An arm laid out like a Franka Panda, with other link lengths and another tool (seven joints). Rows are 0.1 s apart.
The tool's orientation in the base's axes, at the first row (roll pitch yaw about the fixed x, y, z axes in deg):
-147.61 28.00 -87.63
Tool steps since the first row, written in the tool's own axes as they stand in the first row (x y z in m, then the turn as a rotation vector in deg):
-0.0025 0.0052 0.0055 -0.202 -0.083 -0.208
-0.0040 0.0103 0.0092 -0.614 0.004 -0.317
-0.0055 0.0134 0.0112 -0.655 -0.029 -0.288
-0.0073 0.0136 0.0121 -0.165 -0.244 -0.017
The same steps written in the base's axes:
-0.0017 0.0056 -0.0054 -0.044 0.073 0.289
-0.0042 0.0096 -0.0099 -0.190 0.410 0.523
-0.0058 0.0124 -0.0121 -0.149 0.451 0.536
-0.0056 0.0144 -0.0120 0.194 0.086 0.206

